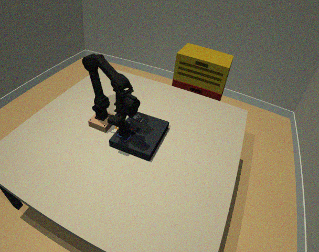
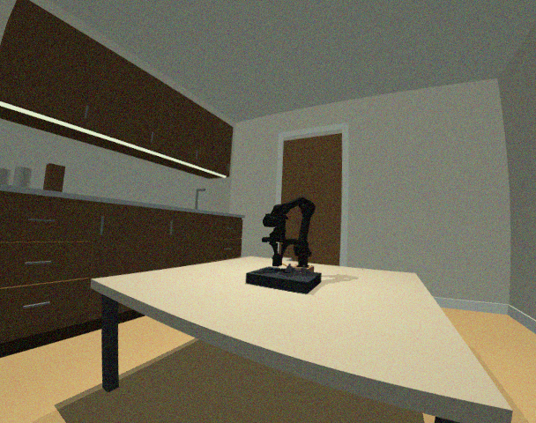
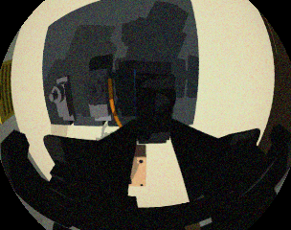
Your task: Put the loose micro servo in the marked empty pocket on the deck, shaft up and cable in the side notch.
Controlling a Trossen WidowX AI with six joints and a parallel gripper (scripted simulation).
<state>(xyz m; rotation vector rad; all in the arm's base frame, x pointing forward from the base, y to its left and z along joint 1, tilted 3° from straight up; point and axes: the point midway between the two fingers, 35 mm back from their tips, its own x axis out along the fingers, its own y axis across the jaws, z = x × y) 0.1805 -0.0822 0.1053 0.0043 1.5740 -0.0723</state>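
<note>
The dark robot deck is 13 cm ahead of my gripper tip, 7 cm to the left of it and 9 cm below it.
</note>
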